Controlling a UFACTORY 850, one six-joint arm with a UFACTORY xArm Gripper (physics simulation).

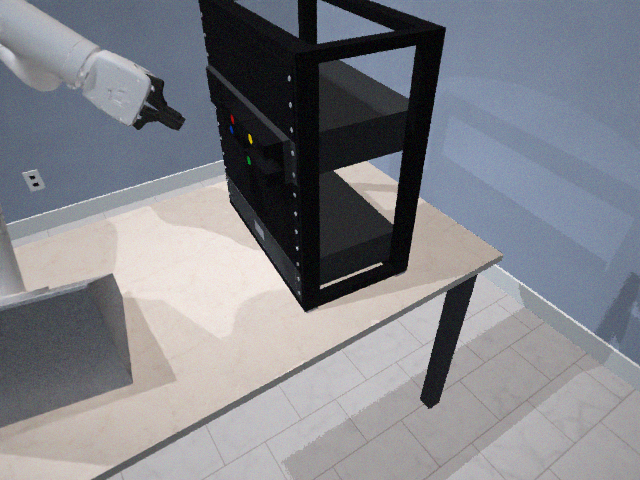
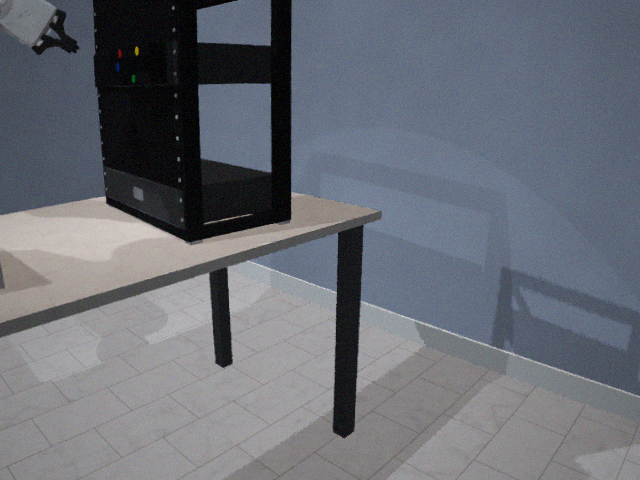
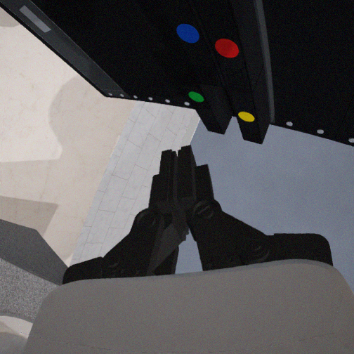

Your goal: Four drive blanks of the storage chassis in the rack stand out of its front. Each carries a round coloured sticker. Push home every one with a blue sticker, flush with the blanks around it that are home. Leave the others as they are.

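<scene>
The storage chassis (image 1: 217, 91) sits in the black rack (image 1: 308, 180) (image 2: 191, 155). The blank with the blue sticker (image 1: 231, 129) (image 2: 117, 67) (image 3: 188, 33) is below the one with the red sticker (image 1: 232, 119) (image 2: 119, 53) (image 3: 227, 48). The blank with the yellow sticker (image 1: 250, 138) (image 2: 136, 50) (image 3: 246, 116) is above the one with the green sticker (image 1: 249, 160) (image 2: 133, 78) (image 3: 196, 96). Yellow and green plainly stand out; how far blue and red do is hard to tell against black. My gripper (image 1: 180, 124) (image 2: 74, 49) (image 3: 182, 166) is shut and empty, in front of the rack and apart from it.
A grey open box (image 1: 62, 356) (image 3: 30, 250) stands on the table (image 1: 206, 372) (image 2: 77, 289) in front of the rack. A lower unit with a pale label (image 1: 258, 229) (image 2: 138, 193) (image 3: 35, 19) is at the rack's bottom. A wall is behind the rack.
</scene>
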